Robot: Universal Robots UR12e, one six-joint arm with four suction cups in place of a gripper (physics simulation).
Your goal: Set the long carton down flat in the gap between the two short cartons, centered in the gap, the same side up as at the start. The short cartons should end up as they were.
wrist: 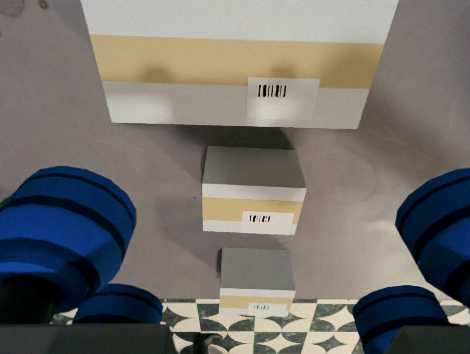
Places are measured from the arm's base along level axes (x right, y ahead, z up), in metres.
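Pixels of known places: hand at its tool point: (261,266).
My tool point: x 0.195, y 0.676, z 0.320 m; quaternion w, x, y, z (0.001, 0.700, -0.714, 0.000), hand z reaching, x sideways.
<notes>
For each thing: its middle in the pictures, then the offset to it from my tool point. Level surfaces: height alone.
- long carton at the middle of its body: (237,50) dy +0.010, dx +0.010, dz -0.299 m
- nearer short carton at the middle of its body: (250,189) dy -0.008, dx -0.212, dz -0.299 m
- farther short carton at the middle of its body: (254,281) dy -0.020, dx -0.481, dz -0.299 m
- grey table at its surface level: dz -0.349 m
The long carton (170,102), nearest the camera at the top, shows a white face with a tan band and barcode label; its upper part is cut off. The two short cartons lie in line below it in the view: the nearer short carton (225,209) in the middle and the farther short carton (255,270) near the table edge. Both show a grey side and a white-and-tan labelled face, with a narrow gap between them. My suction gripper (260,230) has four blue cups at left and right, apart from every carton and holding nothing. The long carton's underside is hidden.
The grey table (160,200) ends just above the checkered floor (275,337) at the bottom of the view. A dark shadow lies between the long carton and the nearer short one. A dark curved part shows at the bottom edge.
</notes>
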